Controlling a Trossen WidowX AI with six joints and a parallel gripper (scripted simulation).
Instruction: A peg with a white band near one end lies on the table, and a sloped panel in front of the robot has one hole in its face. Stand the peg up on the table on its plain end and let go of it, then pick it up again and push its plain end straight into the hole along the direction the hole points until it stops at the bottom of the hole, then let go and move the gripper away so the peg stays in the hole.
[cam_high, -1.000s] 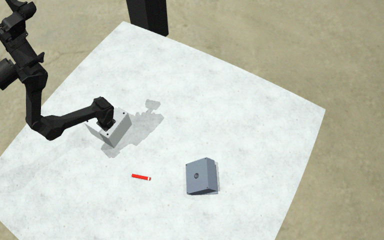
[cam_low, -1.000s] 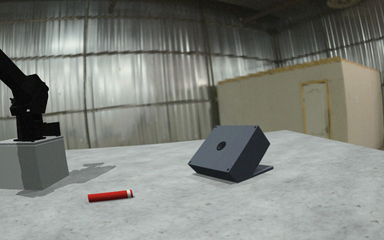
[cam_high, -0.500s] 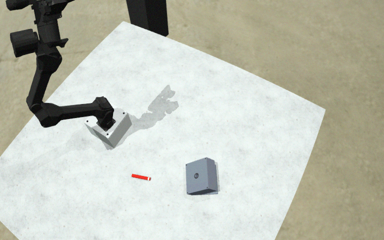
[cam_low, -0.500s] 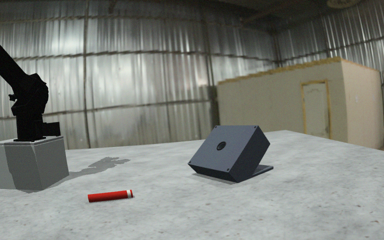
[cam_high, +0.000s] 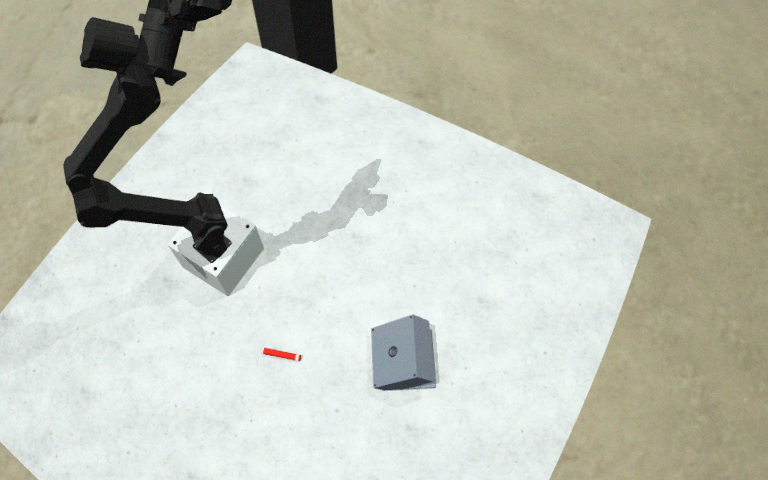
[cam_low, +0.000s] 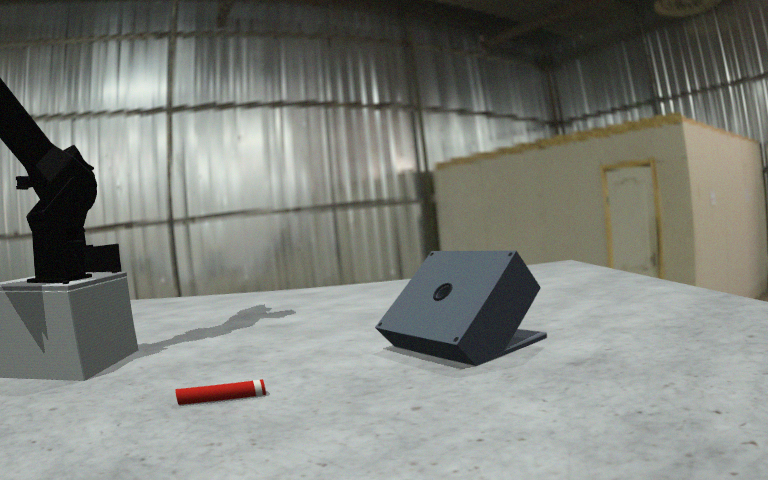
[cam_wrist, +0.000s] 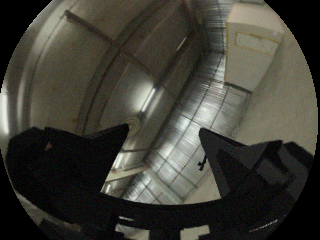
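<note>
The red peg lies 760 mm below my gripper tip, 260 mm ahead of it and 230 mm to the right of it. Round my gripper tip: grey sloped panel: 730 mm below, 450 mm ahead, 90 mm to the right; thin foot plate: 770 mm below, 460 mm ahead, 80 mm to the right.
</note>
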